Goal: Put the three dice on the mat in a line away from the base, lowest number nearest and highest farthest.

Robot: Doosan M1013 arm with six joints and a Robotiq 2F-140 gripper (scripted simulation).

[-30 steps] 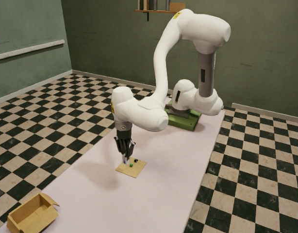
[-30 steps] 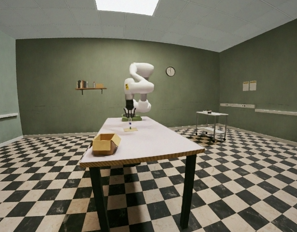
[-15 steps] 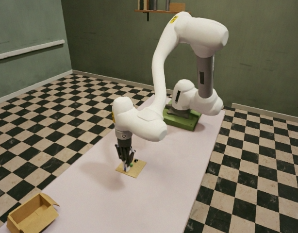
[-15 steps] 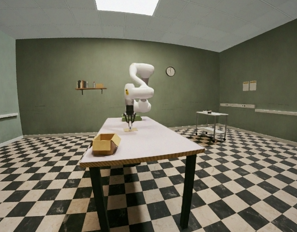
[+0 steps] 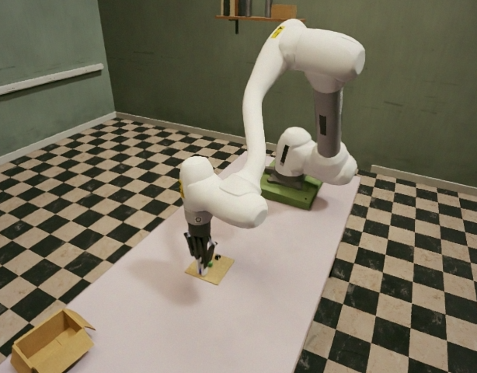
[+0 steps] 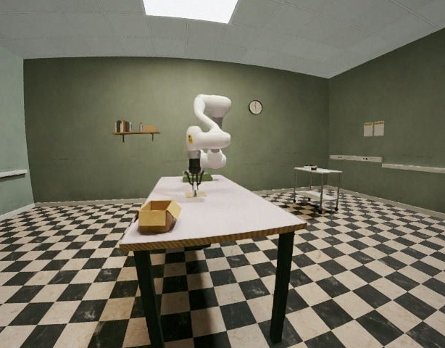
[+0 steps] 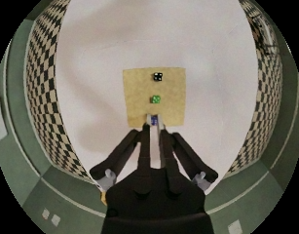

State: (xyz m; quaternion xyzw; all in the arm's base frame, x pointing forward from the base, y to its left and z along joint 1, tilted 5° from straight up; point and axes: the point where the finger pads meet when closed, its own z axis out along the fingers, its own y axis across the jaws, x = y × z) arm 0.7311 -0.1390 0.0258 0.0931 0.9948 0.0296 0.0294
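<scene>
Now: the blue die 30 mm below my hand. From my hand the other things lie so: green die (50 mm behind, 30 mm below, 10 mm to the left); black die (90 mm behind, 30 mm below, 20 mm to the left); yellow mat (50 mm behind, 40 mm below, 10 mm to the left).
</scene>
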